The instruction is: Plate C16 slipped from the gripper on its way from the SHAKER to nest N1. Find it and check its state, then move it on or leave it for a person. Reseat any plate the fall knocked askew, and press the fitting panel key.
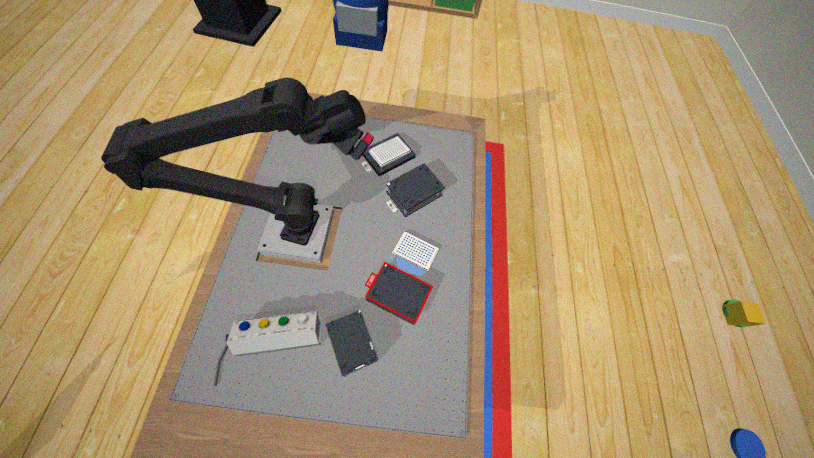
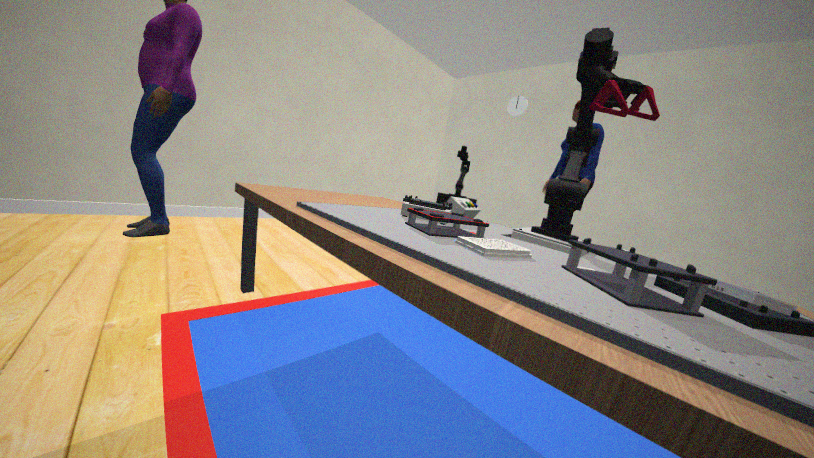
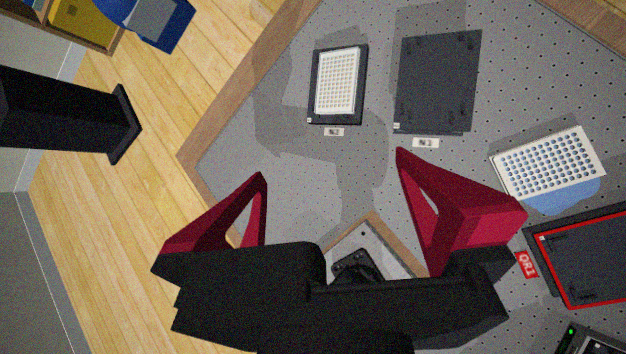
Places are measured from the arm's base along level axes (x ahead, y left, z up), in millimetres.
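Pixels of known places: gripper, fingertip midpoint: [image 1: 357, 129] [image 2: 642, 116] [image 3: 326, 166]; arm's base, origin of the base link: [image 1: 300, 226] [image 2: 553, 236] [image 3: 363, 281].
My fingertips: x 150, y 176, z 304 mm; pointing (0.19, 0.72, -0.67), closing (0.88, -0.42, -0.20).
Observation:
Ahead of a thing's pixels: the offset from my fingertips to its top centre. "*": to the spot under its first point.
A white plate {148 mm right, 225 mm ahead, 315 mm down} [image 1: 415, 250] [image 2: 494, 247] [image 3: 550, 162] lies on the table mat, wells up, between nests N1 and QR1. Blue liquid {175 mm right, 221 mm ahead, 328 mm down} [image 1: 410, 267] [image 3: 565, 199] is spread along its QR1 side. I cannot read a plate label. N1 {64 mm left, 169 mm ahead, 265 mm down} [image 1: 415, 189] [image 2: 643, 259] [image 3: 437, 82] is a raised dark nest with no plate. A white plate {194 mm left, 41 mm ahead, 283 mm down} [image 1: 389, 150] [image 3: 337, 80] sits in N2 {* 156 mm left, 80 mm ahead, 309 mm down} [image 3: 363, 85], edges roughly parallel to it. The red-edged QR1 nest {299 mm right, 208 mm ahead, 284 mm down} [image 1: 398, 292] [image 2: 446, 216] is bare. My gripper [image 2: 628, 108] [image 3: 326, 166] is open and empty, high above the table. The key panel {497 mm right, 84 mm back, 246 mm down} [image 1: 273, 336] [image 2: 463, 206] has blue, yellow, green and white keys.
A dark flat device {* 470 mm right, 120 mm ahead, 274 mm down} [image 1: 351, 342] stands between the panel and QR1; no name shows on it. A person in purple [image 2: 170, 54] stands beyond the table, and a person in blue [image 2: 594, 150] is partly hidden behind the arm. A red-bordered blue floor area [image 2: 318, 319] runs along the table.

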